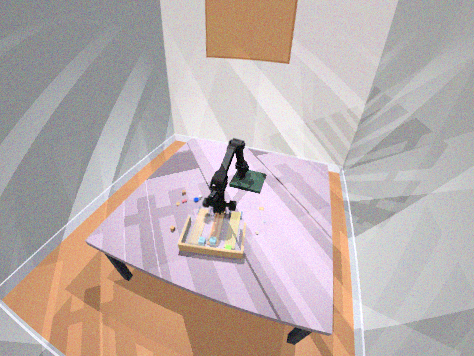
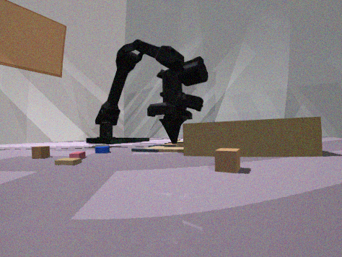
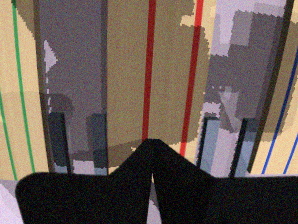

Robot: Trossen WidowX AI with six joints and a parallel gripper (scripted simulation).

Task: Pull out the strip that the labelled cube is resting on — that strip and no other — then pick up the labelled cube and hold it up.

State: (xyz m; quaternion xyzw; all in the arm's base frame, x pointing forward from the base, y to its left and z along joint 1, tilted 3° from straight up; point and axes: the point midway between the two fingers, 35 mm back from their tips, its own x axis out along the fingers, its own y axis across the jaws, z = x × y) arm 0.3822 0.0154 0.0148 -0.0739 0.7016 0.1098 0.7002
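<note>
The strip is 90 mm ahead of my gripper tip and 20 mm to the left of it. From my gripper tip the other things lie so: pink block: 250 mm to the right; blue block: 50 mm behind, 190 mm to the right.
</note>
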